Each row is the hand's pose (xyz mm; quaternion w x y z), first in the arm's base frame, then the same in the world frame.
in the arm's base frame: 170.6 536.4 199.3 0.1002 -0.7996 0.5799 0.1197
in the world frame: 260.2 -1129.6 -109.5 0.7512 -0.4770 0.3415 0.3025
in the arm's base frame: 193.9 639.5 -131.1 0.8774 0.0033 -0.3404 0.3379
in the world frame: 382.7 -827.5 9.0 0.5492 0.5132 -0.6577 -0.0490
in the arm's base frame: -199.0 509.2 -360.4 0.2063 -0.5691 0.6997 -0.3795
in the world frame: 144.2 -474.2 -196.3 0.6641 -0.1300 0.7315 0.0840
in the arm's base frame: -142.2 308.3 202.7 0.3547 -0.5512 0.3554 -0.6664
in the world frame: 27.7 -1026.5 -401.4 0.6636 0.0272 0.6577 -0.3554
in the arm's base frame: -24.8 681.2 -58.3 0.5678 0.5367 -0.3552 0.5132
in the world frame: 149.3 -810.8 -1.8 0.0248 -0.6301 0.7513 -0.1949
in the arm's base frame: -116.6 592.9 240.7 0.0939 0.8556 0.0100 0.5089
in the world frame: -26.3 -1057.4 -119.9 0.4926 -0.5461 0.4112 -0.5386
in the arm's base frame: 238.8 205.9 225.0 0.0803 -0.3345 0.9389 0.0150
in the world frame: 384.7 -1195.0 -417.3 0.4896 -0.1266 0.6397 0.5788
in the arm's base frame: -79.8 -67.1 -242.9 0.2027 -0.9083 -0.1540 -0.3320
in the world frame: 334.3 -655.7 -735.8 0.7125 -0.4249 0.1288 -0.5433
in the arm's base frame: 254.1 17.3 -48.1 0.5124 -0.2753 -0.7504 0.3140
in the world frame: 542.8 -957.2 -587.0 0.3983 0.0520 -0.8299 -0.3872
